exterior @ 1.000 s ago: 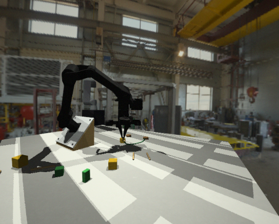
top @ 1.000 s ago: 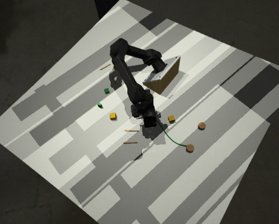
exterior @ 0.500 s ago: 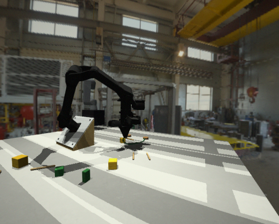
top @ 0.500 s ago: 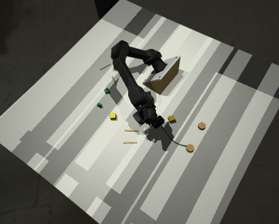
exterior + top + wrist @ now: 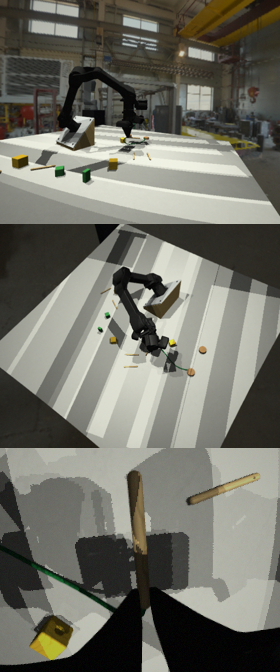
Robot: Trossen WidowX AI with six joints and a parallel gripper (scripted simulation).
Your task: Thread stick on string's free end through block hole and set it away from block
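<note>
Now: the thin wooden stick 10 mm ahead of my gripper tip. Also, from my gripper tip: yellow-brown block: 260 mm behind, 380 mm to the right, 50 mm below; then green cube: 70 mm behind, 340 mm to the right, 50 mm below; then round wooden button: 20 mm ahead, 250 mm to the left, 60 mm below.
</note>
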